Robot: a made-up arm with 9 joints.
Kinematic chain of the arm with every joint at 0, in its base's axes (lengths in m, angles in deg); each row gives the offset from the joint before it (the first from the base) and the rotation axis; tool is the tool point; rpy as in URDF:
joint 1: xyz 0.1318 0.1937 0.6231 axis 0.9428 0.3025 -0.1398
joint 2: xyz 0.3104 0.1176 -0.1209 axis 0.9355 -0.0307 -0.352
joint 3: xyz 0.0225 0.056 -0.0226 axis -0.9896 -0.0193 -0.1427
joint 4: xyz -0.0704 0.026 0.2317 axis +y
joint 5: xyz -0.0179 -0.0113 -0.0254 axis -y
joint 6: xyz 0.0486 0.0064 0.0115 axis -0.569 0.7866 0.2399
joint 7: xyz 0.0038 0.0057 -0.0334 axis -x
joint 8: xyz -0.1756 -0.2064 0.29 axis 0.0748 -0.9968 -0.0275
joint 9: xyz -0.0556 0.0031 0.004 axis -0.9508 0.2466 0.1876
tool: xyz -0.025 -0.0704 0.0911 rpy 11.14 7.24 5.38
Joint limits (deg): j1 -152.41..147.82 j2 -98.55..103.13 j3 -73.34..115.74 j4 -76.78..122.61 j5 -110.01..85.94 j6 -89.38..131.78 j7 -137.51..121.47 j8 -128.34..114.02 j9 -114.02..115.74
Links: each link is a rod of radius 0.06 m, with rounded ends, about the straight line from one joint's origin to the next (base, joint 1, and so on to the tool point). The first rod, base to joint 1, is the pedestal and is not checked.
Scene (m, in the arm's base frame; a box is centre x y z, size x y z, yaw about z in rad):
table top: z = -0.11
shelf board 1: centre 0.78 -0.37 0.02 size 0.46 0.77 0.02 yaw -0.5
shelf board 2: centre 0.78 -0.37 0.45 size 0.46 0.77 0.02 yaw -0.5
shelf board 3: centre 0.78 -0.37 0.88 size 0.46 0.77 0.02 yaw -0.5
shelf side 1: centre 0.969 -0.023 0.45 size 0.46 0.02 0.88 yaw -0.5
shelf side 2: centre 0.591 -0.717 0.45 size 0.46 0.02 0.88 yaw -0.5
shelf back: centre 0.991 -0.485 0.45 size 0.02 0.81 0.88 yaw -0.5
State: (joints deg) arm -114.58 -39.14 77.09 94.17 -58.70 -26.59 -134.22 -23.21 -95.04
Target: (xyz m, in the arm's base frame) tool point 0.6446 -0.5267 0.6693
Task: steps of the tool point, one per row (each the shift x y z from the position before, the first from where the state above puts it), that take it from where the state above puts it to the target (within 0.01 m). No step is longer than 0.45 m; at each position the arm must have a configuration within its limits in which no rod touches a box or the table.
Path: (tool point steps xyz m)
1: -0.1900 0.0727 -0.0400
2: -0.1301 0.1022 0.0400
3: 0.0302 -0.0374 0.4331
4: 0.1131 -0.1269 -0.0257
5: 0.2028 -0.0457 0.0257

